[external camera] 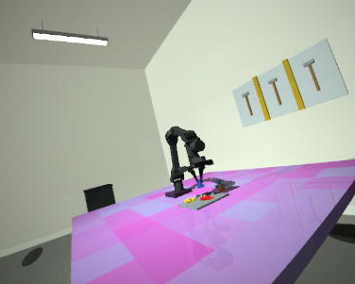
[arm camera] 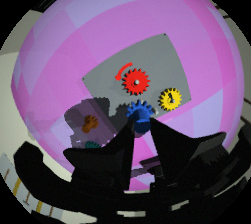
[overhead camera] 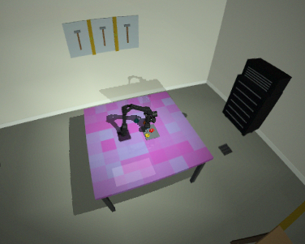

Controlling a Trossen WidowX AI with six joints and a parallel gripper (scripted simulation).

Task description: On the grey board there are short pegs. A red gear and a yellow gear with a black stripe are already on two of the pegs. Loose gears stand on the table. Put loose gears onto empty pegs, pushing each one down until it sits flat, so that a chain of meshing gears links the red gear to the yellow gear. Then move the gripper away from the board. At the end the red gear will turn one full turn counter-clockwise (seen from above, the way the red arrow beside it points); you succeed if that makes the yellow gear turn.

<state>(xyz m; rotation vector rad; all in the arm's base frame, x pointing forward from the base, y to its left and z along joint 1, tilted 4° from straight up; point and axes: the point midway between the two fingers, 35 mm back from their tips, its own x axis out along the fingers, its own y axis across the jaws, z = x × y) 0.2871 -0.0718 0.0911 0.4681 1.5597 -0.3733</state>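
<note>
The red gear lies 40 mm ahead of my gripper tip, 20 mm to the right of it and 70 mm below it. The rest, counted from my gripper tip: yellow gear 40 mm behind, 70 mm to the right, 70 mm below; then red arrow 70 mm ahead, 10 mm to the right, 80 mm below; then blue gear 10 mm below.
</note>
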